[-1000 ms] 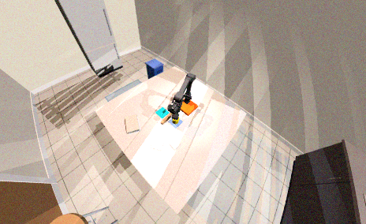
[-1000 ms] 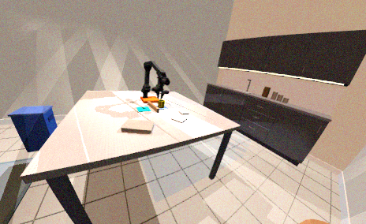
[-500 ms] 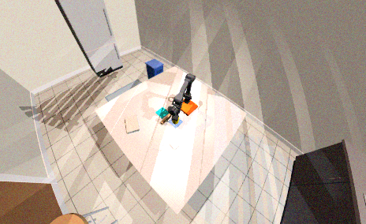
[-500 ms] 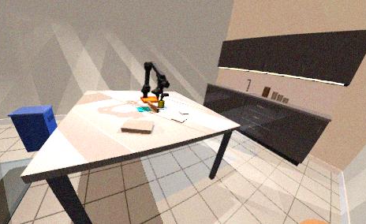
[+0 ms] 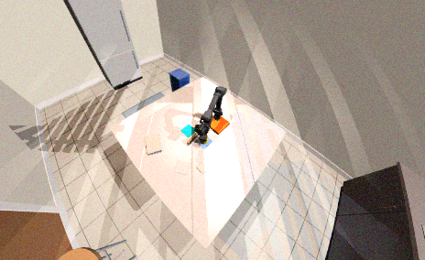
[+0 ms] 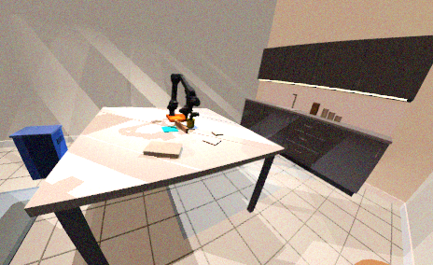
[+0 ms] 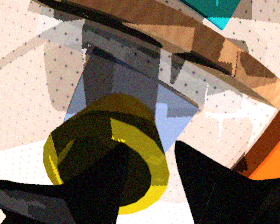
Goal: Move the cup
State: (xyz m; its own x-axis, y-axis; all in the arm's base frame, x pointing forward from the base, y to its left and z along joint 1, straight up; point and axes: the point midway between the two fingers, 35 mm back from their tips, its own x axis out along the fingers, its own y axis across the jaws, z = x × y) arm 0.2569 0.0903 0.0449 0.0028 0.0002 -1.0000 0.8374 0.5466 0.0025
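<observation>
Right now the yellow cup is 2 cm ahead of my gripper tip and 1 cm to the left of it. From my gripper tip the other things lie so: flat board 38 cm ahead, 25 cm to the right, 3 cm below; light blue pad 5 cm below, 2 cm to the left, 2 cm ahead; cyan pad 16 cm to the right, 5 cm below, 5 cm ahead.
</observation>
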